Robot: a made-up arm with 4 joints.
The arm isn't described. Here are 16 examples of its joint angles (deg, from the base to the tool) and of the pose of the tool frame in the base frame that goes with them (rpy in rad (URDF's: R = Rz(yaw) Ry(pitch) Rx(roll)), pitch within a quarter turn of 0, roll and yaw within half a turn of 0; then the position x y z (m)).
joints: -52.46 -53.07 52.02 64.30
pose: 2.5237 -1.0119 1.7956 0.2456 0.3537 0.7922
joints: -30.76 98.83 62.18 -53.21
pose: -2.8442 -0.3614 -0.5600 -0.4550 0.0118 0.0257
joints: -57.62 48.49 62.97 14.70
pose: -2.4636 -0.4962 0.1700 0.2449 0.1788 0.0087
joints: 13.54 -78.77 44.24 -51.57
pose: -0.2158 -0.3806 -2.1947 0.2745 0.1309 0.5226
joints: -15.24 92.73 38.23 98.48
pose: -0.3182 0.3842 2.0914 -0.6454 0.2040 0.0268
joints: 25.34 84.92 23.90 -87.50
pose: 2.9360 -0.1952 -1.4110 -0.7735 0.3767 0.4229
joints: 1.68 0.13 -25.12 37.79
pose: -1.2222 -0.0900 0.8999 -0.0904 0.4799 -0.0052
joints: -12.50 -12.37 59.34 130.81
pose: -2.2233 0.7094 1.2756 0.2602 0.2116 0.1019
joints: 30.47 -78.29 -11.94 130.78
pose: -2.1881 0.5603 2.1138 0.2337 0.3776 0.2942
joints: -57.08 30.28 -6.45 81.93
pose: -1.8826 0.0373 1.9304 0.1303 0.5027 -0.0175
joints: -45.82 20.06 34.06 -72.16
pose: -0.9931 -0.4477 -1.4988 0.2397 0.3022 0.0295
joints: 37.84 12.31 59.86 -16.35
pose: -2.6572 -0.1318 -0.8377 -0.3945 0.1189 0.0289
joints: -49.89 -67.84 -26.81 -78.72
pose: 0.1678 -0.6583 -0.9988 0.1370 0.5472 0.6391
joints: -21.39 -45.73 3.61 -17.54
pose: -0.9539 -1.0542 -0.5731 0.3206 0.4191 0.4106
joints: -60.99 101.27 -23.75 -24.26
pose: -1.7997 0.9785 -0.0703 -0.3861 0.2409 -0.0570
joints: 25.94 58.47 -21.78 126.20
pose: 0.0062 -0.8224 1.1312 -0.6133 0.5761 0.3012
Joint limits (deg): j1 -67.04..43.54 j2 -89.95..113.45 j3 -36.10..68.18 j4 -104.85..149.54
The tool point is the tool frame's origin. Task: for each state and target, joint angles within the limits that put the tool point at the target. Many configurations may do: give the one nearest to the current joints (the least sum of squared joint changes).
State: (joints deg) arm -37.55 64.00 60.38 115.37
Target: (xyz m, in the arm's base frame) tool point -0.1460 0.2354 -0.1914
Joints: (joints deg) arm -39.74 62.86 36.13 114.24
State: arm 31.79 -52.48 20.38 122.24
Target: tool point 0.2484 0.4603 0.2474
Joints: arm -4.77 -44.53 -3.26 119.87
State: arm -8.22 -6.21 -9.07 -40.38
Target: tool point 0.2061 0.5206 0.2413
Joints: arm -33.78 -24.73 -28.05 -35.59
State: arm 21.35 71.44 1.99 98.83
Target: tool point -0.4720 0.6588 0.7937
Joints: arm 43.22 111.53 -22.63 104.65
